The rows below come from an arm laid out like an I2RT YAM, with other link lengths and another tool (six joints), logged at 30 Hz.
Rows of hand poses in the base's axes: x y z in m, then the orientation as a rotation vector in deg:
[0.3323 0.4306 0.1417 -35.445 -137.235 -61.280]
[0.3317 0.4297 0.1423 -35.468 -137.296 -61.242]
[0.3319 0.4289 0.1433 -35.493 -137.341 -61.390]
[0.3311 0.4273 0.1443 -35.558 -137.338 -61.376]
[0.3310 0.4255 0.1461 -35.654 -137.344 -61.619]
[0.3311 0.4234 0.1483 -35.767 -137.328 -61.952]
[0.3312 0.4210 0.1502 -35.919 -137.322 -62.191]
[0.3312 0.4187 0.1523 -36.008 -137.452 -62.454]
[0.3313 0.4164 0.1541 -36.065 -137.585 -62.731]
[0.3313 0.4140 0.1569 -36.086 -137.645 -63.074]
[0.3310 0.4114 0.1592 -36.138 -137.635 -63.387]
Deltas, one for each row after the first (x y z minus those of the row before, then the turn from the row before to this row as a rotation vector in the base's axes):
[-0.0006 -0.0009 0.0006 -0.053 -0.030 -0.013]
[0.0002 -0.0008 0.0010 0.056 -0.102 -0.067]
[-0.0008 -0.0016 0.0010 -0.020 0.016 -0.041]
[-0.0001 -0.0018 0.0018 0.111 -0.106 -0.139]
[0.0001 -0.0021 0.0022 0.167 -0.128 -0.175]
[0.0001 -0.0024 0.0019 0.103 -0.089 -0.176]
[0.0000 -0.0023 0.0021 0.066 -0.219 -0.157]
[0.0001 -0.0023 0.0018 0.079 -0.231 -0.139]
[0.0000 -0.0024 0.0028 0.155 -0.207 -0.123]
[-0.0003 -0.0026 0.0023 0.164 -0.132 -0.126]

